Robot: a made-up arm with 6 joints.
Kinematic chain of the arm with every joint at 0, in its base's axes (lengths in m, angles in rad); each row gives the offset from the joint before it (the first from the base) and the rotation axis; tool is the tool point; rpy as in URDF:
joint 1: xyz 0 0 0.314 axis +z
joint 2: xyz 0 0 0 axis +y
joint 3: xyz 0.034 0 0.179 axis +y
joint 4: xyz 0.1 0 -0.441 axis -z
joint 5: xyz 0 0 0 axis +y
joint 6: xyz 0.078 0 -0.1 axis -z
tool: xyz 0 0 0 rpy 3.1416 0 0
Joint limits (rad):
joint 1: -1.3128..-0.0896
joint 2: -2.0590..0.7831
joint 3: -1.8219..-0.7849
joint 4: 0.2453..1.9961
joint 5: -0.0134..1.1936
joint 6: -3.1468..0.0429
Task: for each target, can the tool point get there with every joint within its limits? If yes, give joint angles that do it. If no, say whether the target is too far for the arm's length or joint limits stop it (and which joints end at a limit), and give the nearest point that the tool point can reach.
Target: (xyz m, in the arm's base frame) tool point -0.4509 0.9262 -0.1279
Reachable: no: too far | nearest point -0.2928 0.6014 0.5398 | short by 0.759 m
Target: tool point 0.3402 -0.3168 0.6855
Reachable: yes | joints -0.7583 -0.5954 -1.1801 0.4047 0.7418 -0.4713
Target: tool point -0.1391 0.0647 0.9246
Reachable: yes | joints -0.2271 -1.5265 -1.4171 1.1337 0.9419 -2.4387
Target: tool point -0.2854 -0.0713 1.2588
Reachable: no: too far | nearest point -0.2009 -0.0116 0.9908 | short by 0.287 m
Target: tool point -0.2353 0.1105 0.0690
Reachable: no: joint limits stop it (at a limit: joint 1, joint 2, joint 3, joint 4, joint 5) | nearest point -0.0141 -0.2298 -0.1229 | short by 0.449 m
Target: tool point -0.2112 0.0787 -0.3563
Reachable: no: joint limits stop it (at a limit: joint 1, joint 2, joint 3, joint 4, joint 5) | nearest point -0.0141 -0.2298 -0.1229 | short by 0.434 m
